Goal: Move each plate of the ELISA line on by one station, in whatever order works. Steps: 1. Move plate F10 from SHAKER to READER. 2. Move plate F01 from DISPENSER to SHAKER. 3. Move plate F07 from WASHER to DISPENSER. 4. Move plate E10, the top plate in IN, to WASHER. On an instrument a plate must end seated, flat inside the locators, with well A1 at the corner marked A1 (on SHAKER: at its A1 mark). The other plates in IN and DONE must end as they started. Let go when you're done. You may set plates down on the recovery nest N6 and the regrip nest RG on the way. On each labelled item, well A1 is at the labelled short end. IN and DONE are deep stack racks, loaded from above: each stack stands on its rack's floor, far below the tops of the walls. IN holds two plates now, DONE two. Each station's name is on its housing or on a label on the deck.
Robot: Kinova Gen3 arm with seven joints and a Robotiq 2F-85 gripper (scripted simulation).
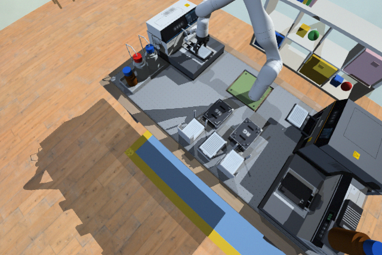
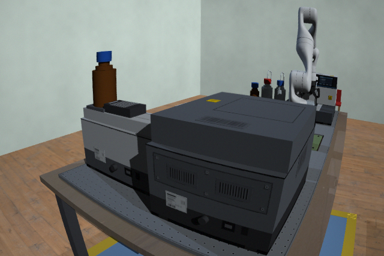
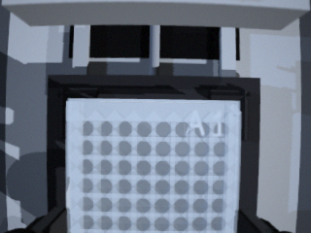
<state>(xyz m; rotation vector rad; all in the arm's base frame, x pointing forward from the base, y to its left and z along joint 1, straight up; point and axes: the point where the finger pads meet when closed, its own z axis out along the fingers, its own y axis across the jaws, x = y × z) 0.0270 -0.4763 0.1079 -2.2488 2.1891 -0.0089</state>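
My gripper is now 50 mm to the left of the A1 mark, 30 mm past it and 20 mm above it. Round my hand: washer (250 mm to the right, 10 mm below, 10 mm ahead); then tall brown bottle (1140 mm to the left, 450 mm ahead, 180 mm above).
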